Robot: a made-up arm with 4 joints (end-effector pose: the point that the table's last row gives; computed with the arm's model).
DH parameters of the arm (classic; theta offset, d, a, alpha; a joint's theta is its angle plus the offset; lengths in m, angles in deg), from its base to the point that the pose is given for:
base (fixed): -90 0.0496 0 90
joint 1: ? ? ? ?
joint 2: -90 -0.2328 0.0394 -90
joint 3: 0 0.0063 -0.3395 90
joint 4: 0 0.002 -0.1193 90
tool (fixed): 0 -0.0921 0 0
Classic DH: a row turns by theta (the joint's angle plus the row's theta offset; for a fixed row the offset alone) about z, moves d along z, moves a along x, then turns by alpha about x.
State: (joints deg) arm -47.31 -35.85 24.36 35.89
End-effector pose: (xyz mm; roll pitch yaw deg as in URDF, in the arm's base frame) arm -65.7 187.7 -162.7 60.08 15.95 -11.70
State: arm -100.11 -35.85 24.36 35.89
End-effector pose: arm -65.7 282.6 70.7 115.54 18.75 6.12
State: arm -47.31 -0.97 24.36 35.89
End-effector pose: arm -148.8 19.4 -7.5 60.75 39.39 14.62
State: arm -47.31 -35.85 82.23 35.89
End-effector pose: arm 243.5 214.7 195.9 84.23 60.31 -29.26
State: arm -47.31 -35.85 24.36 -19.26
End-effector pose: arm 56.1 214.2 -225.6 59.06 -13.68 -58.76
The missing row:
joint 1: -90 -0.2572 0.0351 90
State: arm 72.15 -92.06 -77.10 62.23
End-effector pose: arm 203.4 -314.5 680.5 -146.27 23.00 16.95
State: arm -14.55 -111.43 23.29 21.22
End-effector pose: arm 450.5 60.6 -341.4 96.42 -53.79 -87.66
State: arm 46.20 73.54 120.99 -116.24
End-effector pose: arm 229.0 -182.1 -43.5 -168.24 14.40 17.31
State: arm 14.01 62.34 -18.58 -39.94
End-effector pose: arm -24.4 -297.5 300.6 2.77 23.24 9.61
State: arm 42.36 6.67 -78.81 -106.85
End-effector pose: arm 241.7 -414.9 255.1 -6.10 -64.01 82.75
